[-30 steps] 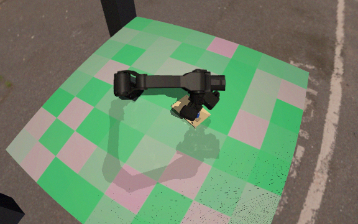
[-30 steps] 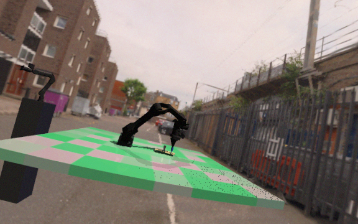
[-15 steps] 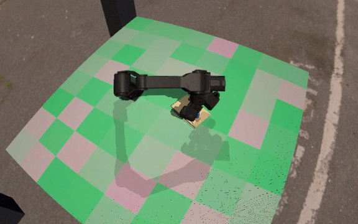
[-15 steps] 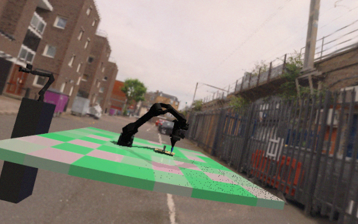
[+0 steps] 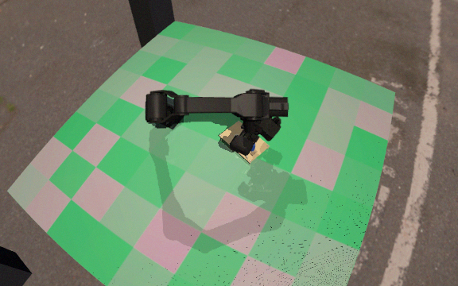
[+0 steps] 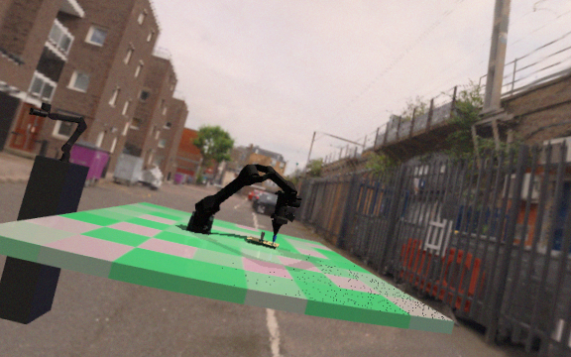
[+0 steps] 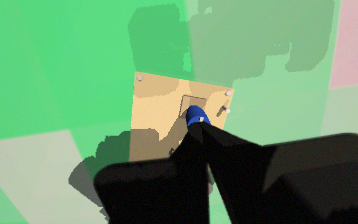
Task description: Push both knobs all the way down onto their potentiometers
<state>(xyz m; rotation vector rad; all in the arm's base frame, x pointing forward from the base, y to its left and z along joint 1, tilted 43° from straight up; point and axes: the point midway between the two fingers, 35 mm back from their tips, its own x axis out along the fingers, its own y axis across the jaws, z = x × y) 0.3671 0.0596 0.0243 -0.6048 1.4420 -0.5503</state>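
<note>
The blue knob lies 10 mm below my gripper tip. Round my gripper tip: white knob: 60 mm behind, 10 mm below.
</note>
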